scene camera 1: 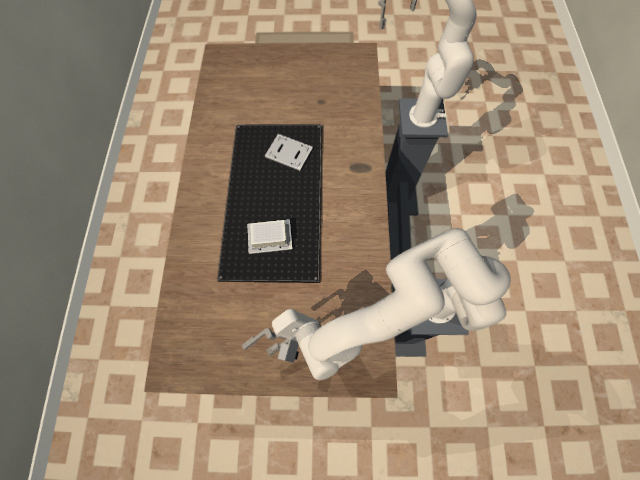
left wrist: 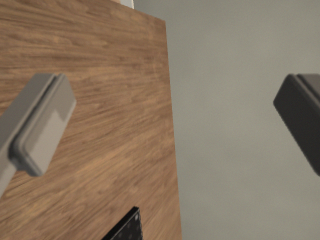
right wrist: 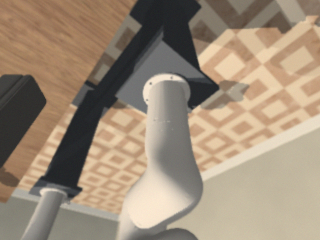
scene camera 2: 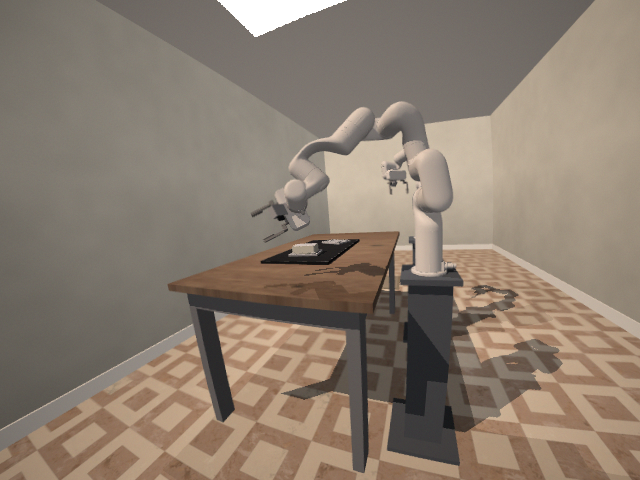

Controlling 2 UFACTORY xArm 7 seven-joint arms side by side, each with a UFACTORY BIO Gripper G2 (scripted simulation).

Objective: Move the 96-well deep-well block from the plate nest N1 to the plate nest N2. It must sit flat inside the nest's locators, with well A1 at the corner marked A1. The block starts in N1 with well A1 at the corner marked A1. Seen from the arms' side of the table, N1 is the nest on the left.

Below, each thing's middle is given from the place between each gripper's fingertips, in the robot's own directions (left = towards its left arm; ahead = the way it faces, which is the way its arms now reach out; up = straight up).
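Measured from my left hand: white deep-well block [scene camera 1: 265, 234], 17 cm below, 4 cm ahead, 41 cm to the right; nest N2 [scene camera 1: 290, 147], 19 cm below, 79 cm to the right.
Measured from my right hand: nest N2, 33 cm below, 41 cm ahead, 41 cm to the left; white deep-well block, 30 cm below, 46 cm ahead, 79 cm to the left. By its middle, the nest N2 is nearer to my right hand than to my left hand.
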